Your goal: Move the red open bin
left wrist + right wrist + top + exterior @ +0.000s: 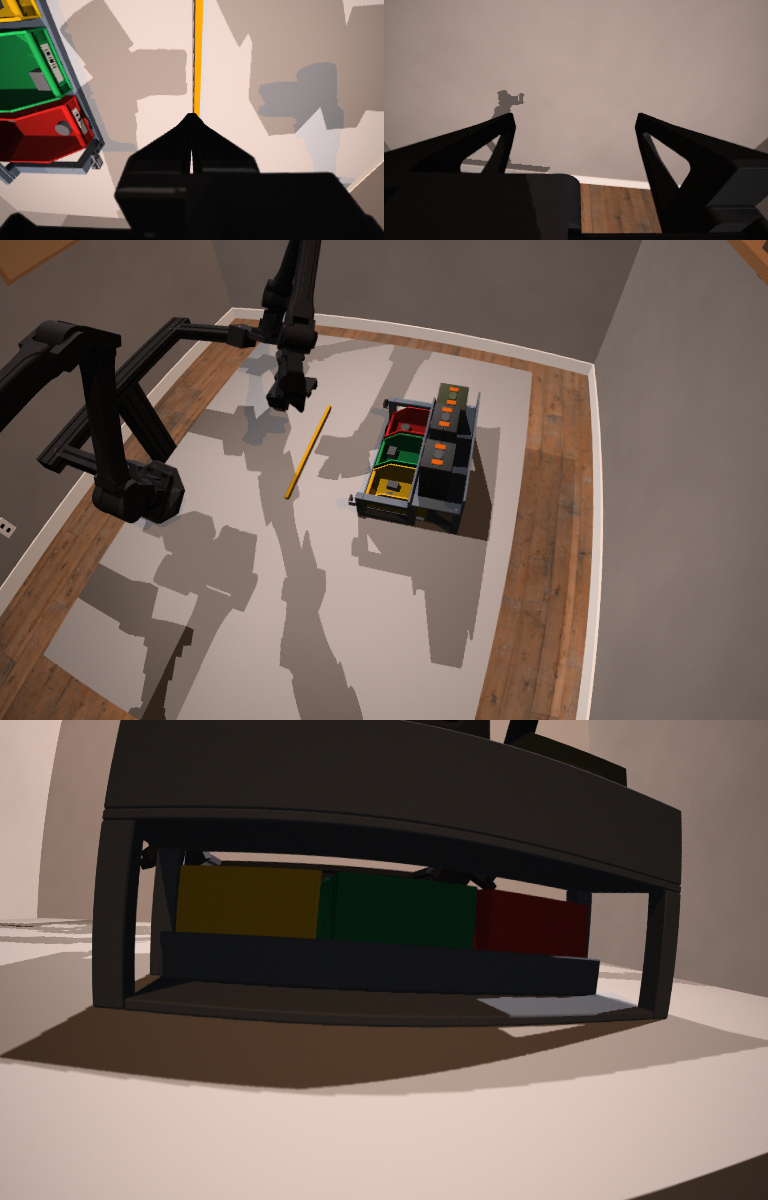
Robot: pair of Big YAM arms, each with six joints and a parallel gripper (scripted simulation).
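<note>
The red open bin is 30 cm ahead of my left hand, 12 cm to the left of it and 13 cm below it. Round my left hand: grey shelf 33 cm ahead, 1 cm to the left, 11 cm below; green bin 30 cm ahead, 1 cm to the left, 13 cm below.
</note>
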